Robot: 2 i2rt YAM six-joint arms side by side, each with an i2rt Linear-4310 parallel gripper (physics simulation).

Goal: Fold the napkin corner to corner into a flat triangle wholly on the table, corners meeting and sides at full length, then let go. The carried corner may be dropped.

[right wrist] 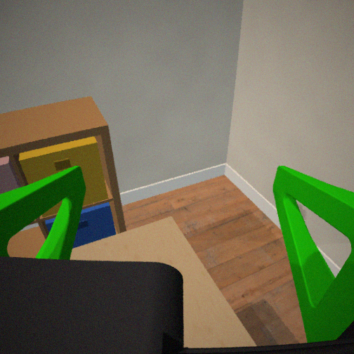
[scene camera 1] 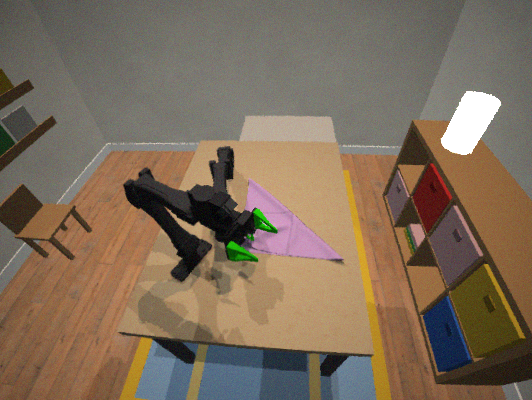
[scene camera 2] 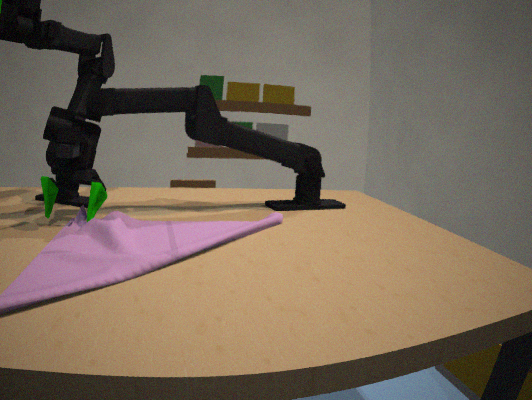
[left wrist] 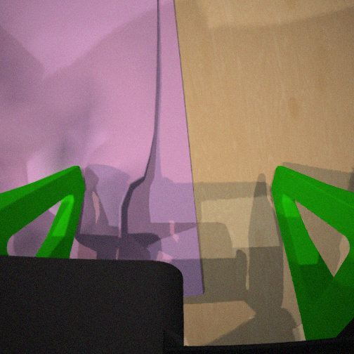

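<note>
The pink napkin (scene camera 1: 295, 235) (scene camera 2: 120, 260) (left wrist: 100, 65) lies on the table (scene camera 1: 320, 310) (scene camera 2: 350, 300) as a rough triangle. In the left wrist view a strip of its lower layer shows beyond the upper layer's edge, and the cloth is bent up near the corner. In scene camera 2 a small peak and a broader bump stand up. My left gripper (scene camera 2: 68, 218) (left wrist: 177, 176) is open and empty, low over this corner; in scene camera 1 it is mostly hidden. My right gripper (scene camera 1: 267, 246) (right wrist: 178, 176) is open and empty, raised high above the table.
In scene camera 1, the right arm overlaps the view of the left arm and the napkin's near corner. A shelf unit (scene camera 1: 490, 190) (right wrist: 60, 117) with coloured drawers stands beyond the table's right side. A wooden chair (scene camera 1: 47, 215) stands at the left.
</note>
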